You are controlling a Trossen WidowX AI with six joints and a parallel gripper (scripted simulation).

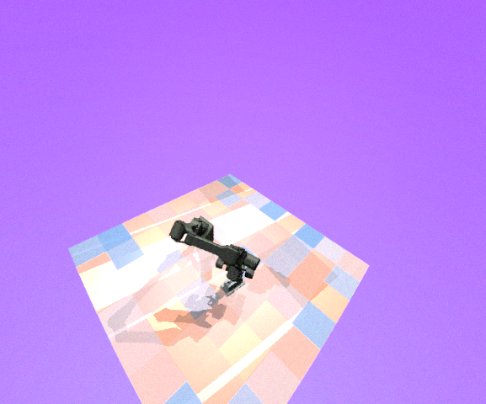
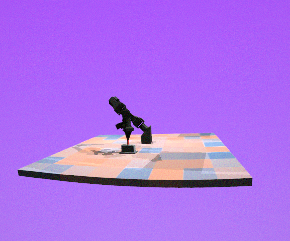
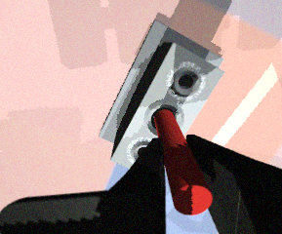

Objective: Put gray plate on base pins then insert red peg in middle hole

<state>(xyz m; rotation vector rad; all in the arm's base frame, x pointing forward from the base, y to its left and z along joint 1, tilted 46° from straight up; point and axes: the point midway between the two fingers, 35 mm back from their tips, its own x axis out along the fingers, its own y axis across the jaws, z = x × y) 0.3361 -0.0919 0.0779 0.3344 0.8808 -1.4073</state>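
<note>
The red peg lies right at my gripper tip. Round my gripper tip: gray plate 5 cm below.
</note>
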